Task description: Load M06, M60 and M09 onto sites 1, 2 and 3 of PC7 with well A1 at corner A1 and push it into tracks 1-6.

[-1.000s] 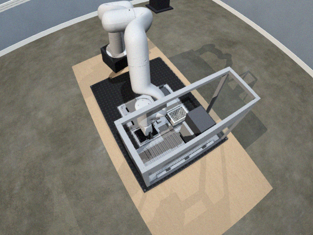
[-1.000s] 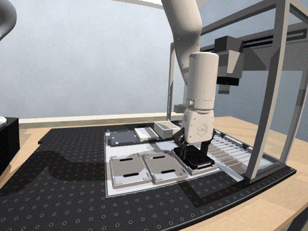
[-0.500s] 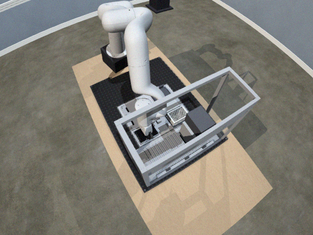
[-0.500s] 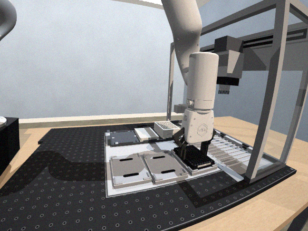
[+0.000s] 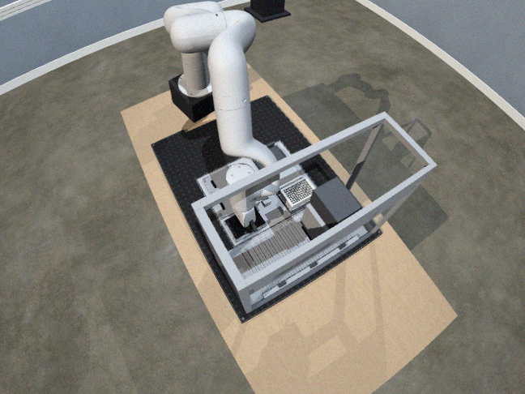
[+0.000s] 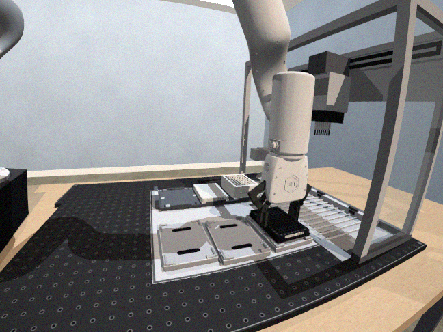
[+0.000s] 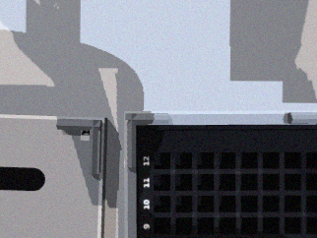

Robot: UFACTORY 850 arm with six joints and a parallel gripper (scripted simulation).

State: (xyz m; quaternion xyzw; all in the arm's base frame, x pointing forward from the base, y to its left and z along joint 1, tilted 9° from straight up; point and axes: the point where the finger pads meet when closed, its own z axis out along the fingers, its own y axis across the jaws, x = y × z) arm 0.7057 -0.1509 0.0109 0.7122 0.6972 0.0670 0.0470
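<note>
Right now my hand is 240 mm to the right of the dark carrier PC7, 100 mm past it and 20 mm above it. The rest, counted from my hand: black 96-well plate M06: 10 mm below; then nest S1: 220 mm behind, 30 mm below, 20 mm to the left; then nest S2: 110 mm behind, 30 mm below.
</note>
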